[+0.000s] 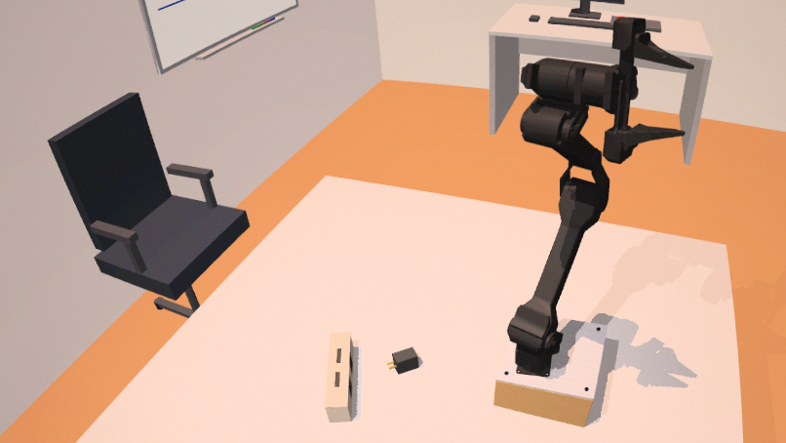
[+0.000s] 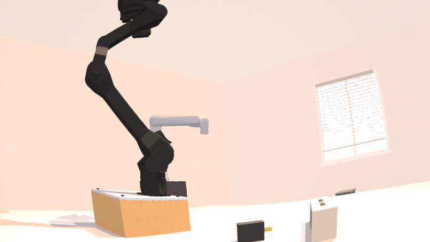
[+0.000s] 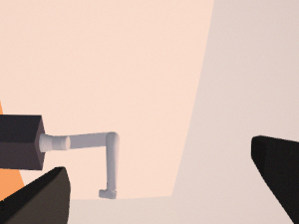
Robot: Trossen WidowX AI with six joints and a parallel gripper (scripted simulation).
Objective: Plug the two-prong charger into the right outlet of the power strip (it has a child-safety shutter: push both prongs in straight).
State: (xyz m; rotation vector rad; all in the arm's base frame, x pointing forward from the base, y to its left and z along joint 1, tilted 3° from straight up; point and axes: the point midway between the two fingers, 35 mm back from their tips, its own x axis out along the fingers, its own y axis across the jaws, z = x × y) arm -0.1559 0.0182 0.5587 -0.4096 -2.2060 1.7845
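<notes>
My gripper tip is now 64 cm above the two-prong charger, 44 cm short of it and 4 cm to the left of it.
</notes>
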